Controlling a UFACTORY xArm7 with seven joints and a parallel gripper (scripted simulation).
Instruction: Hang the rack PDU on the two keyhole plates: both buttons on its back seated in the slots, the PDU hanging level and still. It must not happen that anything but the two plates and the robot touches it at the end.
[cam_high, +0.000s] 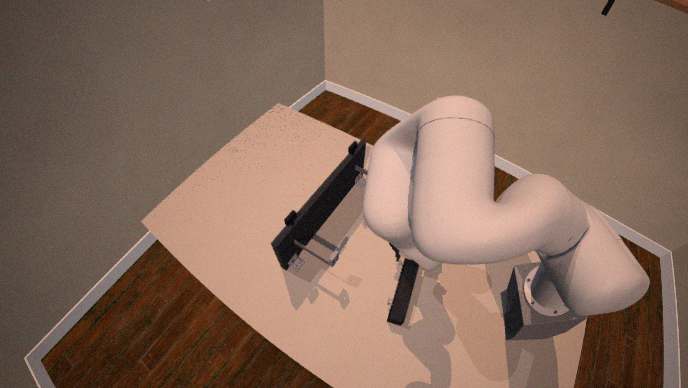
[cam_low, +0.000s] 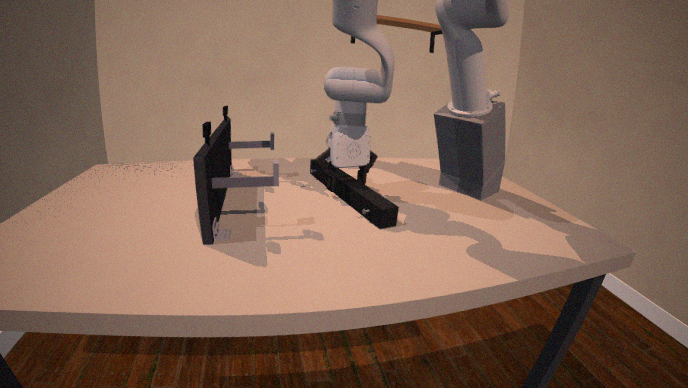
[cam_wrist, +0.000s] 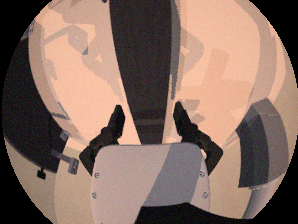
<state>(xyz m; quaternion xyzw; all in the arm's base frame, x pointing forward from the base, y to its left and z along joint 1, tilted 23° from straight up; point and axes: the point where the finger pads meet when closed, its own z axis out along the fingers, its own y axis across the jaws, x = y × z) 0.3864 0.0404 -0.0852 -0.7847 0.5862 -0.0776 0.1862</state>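
My gripper is now 2 cm short of the rack PDU, 1 cm to the right of it and 1 cm above it. From my hand the other things lie so: black upright panel (31 cm ahead, 3 cm to the left, 5 cm above).
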